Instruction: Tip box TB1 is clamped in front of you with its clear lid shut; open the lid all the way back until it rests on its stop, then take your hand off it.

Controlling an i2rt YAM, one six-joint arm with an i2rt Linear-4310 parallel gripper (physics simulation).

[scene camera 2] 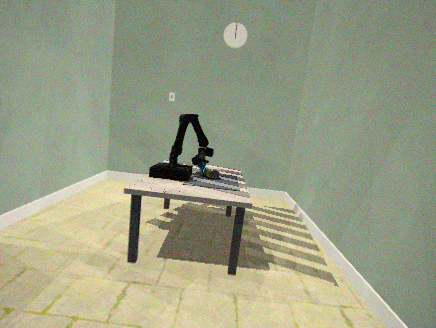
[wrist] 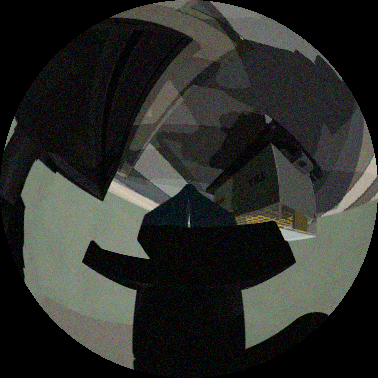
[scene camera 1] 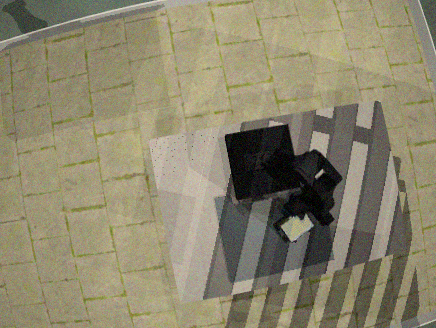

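Seen in the pictures: gripper, fingertip midpoint: point(scene camera 2: 201, 172) point(wrist: 188, 188) point(scene camera 1: 281, 210); arm's base, origin of the base link: point(scene camera 2: 172, 166) point(scene camera 1: 266, 160).
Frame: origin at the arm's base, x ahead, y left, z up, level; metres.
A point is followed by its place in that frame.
Observation:
Tip box TB1 point(scene camera 1: 296, 227) {z 0.011, x 0.303, y 0.090 m} point(scene camera 2: 212, 174) {z -0.032, x 0.312, y 0.035 m} point(wrist: 255, 182) {z -0.030, x 0.244, y 0.107 m} is a grey box with a yellow perforated top, held in a dark clamp point(wrist: 300, 161) {z -0.051, x 0.258, y 0.154 m}. Its label side faces the wrist camera. The clear lid point(wrist: 300, 234) {z 0.011, x 0.275, y 0.146 m} lies shut over the top and shows as a thin pale edge in the wrist view. My gripper point(scene camera 2: 202, 169) {z -0.027, x 0.227, y 0.042 m} point(wrist: 188, 188) {z -0.027, x 0.227, y 0.042 m} is shut and empty, pointing down with its blue fingertips low beside the label side of the box. The wrist view shows the tips left of the box; whether they touch it or the lid I cannot tell. In scene camera 1 the arm hides the fingertips.
The black base block point(scene camera 1: 260, 162) {z 0.012, x 0.007, y -0.031 m} point(scene camera 2: 170, 171) {z -0.011, x 0.022, y -0.153 m} point(wrist: 95, 90) stands close to the box. A blue-grey mat point(scene camera 1: 232, 260) {z -0.067, x 0.427, y -0.198 m} lies under the box on the table point(scene camera 1: 170, 210) {z -0.070, x 0.166, y -0.444 m} point(scene camera 2: 185, 193) {z -0.070, x 0.198, y -0.444 m}. Striped shadows cross the table and the floor.

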